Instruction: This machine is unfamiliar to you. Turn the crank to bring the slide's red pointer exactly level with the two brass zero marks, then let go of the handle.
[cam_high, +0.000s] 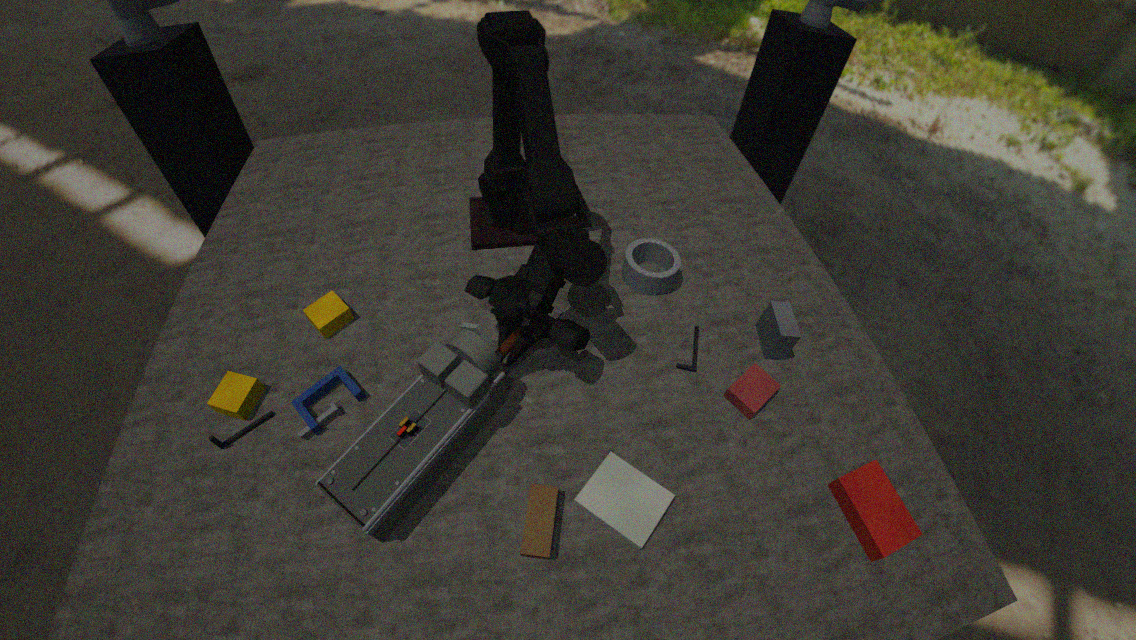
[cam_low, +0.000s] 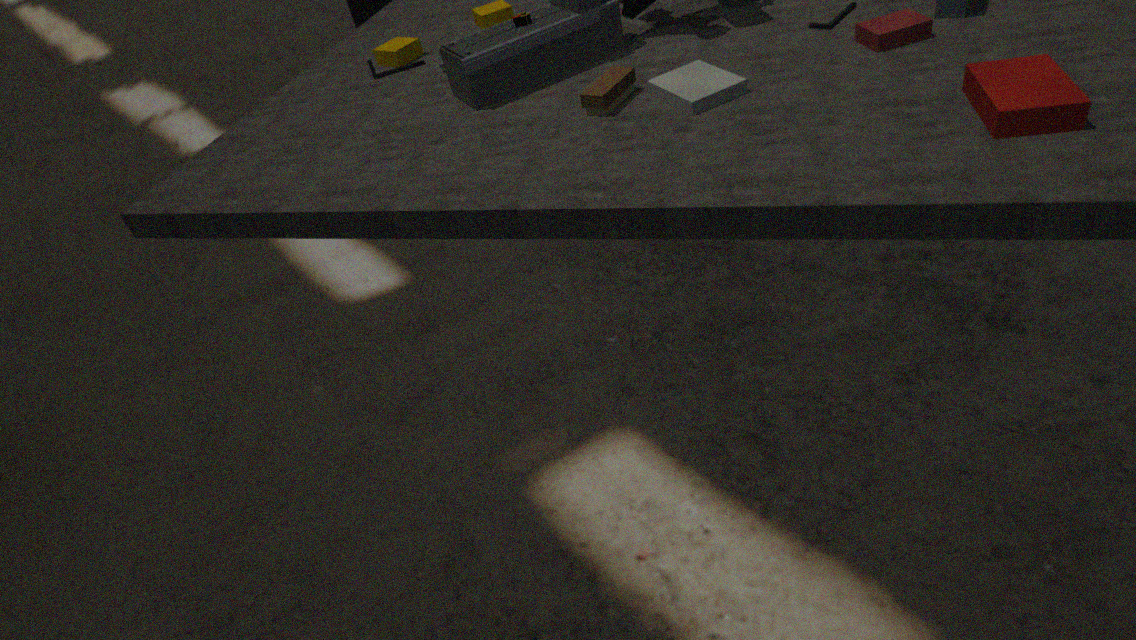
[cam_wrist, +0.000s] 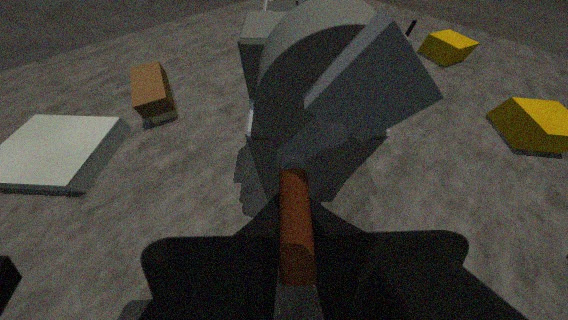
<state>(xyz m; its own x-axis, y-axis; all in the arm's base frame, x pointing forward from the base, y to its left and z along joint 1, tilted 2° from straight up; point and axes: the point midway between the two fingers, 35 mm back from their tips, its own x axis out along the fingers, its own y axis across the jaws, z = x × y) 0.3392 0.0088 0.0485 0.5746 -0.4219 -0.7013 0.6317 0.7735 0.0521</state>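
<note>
The brown crank handle lies 30 mm above my gripper tip, 20 mm behind it and 10 mm to the left of it. The rest, counted from my gripper tip: white plate 200 mm ahead, 150 mm to the left, 20 mm below; then red pointer 120 mm to the right, 120 mm ahead, 50 mm above; then brown block 230 mm ahead, 40 mm to the left, 20 mm below.
</note>
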